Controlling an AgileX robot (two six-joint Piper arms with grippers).
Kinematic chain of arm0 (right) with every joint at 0, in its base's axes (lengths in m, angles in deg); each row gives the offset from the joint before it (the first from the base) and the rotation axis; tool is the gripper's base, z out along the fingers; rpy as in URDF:
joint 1: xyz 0 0 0.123 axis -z
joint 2: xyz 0 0 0 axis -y
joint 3: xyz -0.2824 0 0.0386 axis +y
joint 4: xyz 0.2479 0 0.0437 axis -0.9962 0 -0.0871
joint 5: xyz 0 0 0 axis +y
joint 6: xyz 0.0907 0 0.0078 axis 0.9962 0 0.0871
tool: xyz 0 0 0 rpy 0 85 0
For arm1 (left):
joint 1: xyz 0 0 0.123 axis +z
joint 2: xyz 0 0 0 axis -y
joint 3: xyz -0.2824 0 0.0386 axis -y
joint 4: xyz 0.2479 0 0.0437 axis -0.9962 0 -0.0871
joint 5: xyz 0 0 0 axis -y
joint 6: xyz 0.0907 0 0.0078 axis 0.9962 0 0.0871
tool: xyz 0 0 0 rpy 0 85 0
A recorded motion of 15 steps. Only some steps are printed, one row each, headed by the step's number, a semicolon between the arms.
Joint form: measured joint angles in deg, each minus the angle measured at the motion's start. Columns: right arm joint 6, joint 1, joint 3, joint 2, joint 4, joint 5; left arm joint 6, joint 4, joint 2, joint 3, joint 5, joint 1.
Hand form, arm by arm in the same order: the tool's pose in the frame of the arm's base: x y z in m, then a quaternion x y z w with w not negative. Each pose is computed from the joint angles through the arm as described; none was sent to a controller.
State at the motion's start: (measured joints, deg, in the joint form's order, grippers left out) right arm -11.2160 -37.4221 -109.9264 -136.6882 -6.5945 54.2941; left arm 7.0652 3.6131 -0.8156 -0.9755 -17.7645 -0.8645
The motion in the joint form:
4: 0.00 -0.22 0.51 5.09 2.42 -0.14; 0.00 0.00 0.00 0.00 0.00 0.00
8: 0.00 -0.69 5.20 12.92 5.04 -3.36; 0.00 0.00 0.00 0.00 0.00 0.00
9: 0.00 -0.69 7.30 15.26 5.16 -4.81; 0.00 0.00 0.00 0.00 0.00 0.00
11: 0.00 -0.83 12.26 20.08 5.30 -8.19; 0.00 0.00 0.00 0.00 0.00 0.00
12: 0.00 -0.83 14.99 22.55 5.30 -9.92; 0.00 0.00 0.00 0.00 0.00 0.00
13: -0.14 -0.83 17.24 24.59 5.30 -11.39; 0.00 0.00 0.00 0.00 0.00 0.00
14: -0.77 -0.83 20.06 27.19 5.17 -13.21; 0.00 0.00 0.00 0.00 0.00 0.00
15: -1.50 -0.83 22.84 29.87 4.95 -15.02; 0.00 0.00 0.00 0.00 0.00 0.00
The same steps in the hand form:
4: 0.3859 0.3044 0.1693 -0.39302 0.90455 0.06877 0.15031; 0.0554 -0.0026 0.1786 0.03685 0.78994 0.00713 0.61204
8: 0.3734 0.2953 0.2142 -0.40184 0.88964 0.06219 0.20786; 0.0554 -0.0026 0.1786 0.03685 0.78994 0.00713 0.61204
9: 0.3685 0.2913 0.2240 -0.40078 0.88650 0.06456 0.22207; 0.0554 -0.0026 0.1786 0.03685 0.78994 0.00713 0.61204
11: 0.3564 0.2829 0.2401 -0.39921 0.87963 0.07002 0.24894; 0.0554 -0.0026 0.1786 0.03685 0.78994 0.00713 0.61204
12: 0.3498 0.2776 0.2469 -0.39763 0.87662 0.07282 0.26099; 0.0554 -0.0026 0.1786 0.03685 0.78994 0.00713 0.61204
13: 0.3442 0.2731 0.2523 -0.39730 0.87344 0.07488 0.27138; 0.0554 -0.0026 0.1786 0.03685 0.78994 0.00713 0.61204
14: 0.3367 0.2674 0.2589 -0.39969 0.86792 0.07726 0.28461; 0.0554 -0.0026 0.1786 0.03685 0.78994 0.00713 0.61204
15: 0.3289 0.2614 0.2659 -0.40216 0.86179 0.08006 0.29863; 0.0554 -0.0026 0.1786 0.03685 0.78994 0.00713 0.61204

